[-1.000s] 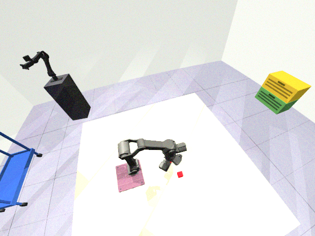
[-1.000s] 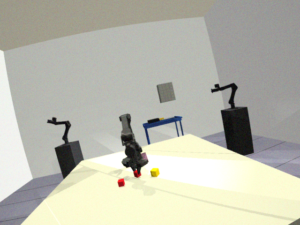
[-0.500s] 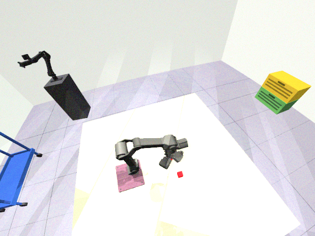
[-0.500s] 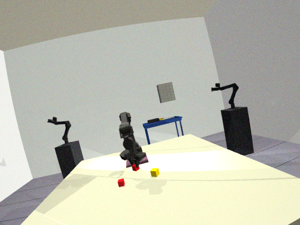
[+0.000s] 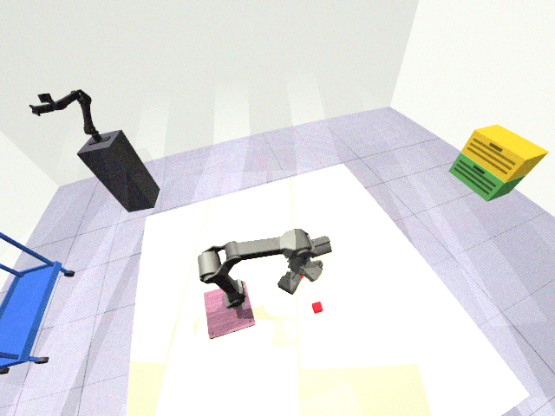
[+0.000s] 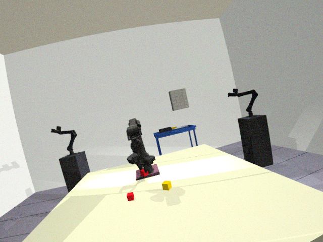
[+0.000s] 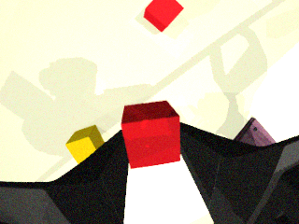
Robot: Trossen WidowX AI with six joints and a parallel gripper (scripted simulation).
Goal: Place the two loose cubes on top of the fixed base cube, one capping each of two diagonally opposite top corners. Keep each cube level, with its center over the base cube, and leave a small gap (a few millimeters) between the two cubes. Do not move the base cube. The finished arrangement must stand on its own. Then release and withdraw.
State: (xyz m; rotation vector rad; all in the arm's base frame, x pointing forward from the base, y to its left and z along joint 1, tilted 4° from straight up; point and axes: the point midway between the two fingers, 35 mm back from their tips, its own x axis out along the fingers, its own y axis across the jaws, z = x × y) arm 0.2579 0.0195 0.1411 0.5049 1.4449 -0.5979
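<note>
The yellow base cube lies 1 cm ahead of my gripper tip, 11 cm to the left of it and 10 cm below it.
</note>
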